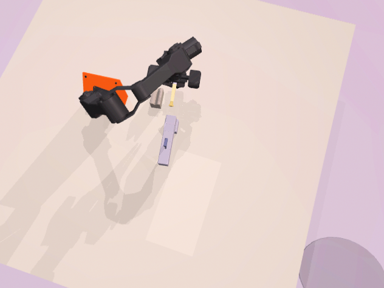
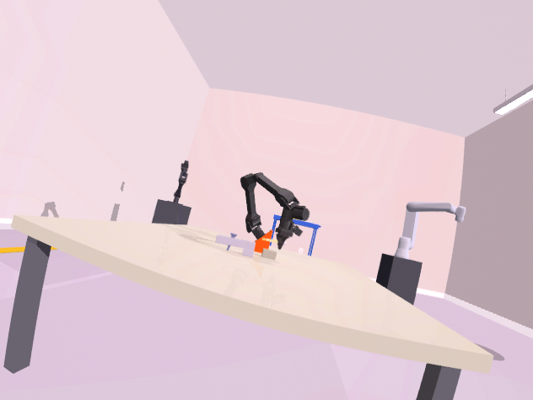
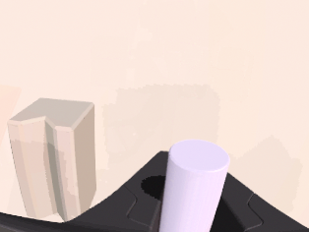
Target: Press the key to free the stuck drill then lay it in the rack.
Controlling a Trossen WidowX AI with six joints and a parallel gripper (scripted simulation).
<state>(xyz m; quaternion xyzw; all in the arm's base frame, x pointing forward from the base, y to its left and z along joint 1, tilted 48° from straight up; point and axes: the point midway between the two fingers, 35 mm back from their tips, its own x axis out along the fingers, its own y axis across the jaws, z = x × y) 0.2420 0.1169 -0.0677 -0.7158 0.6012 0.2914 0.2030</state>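
My gripper tip is 60 mm past the rack, 50 mm to the left of it and 40 mm above it. Round my gripper tip: small blue key 220 mm to the right, 40 mm ahead, 10 mm below.
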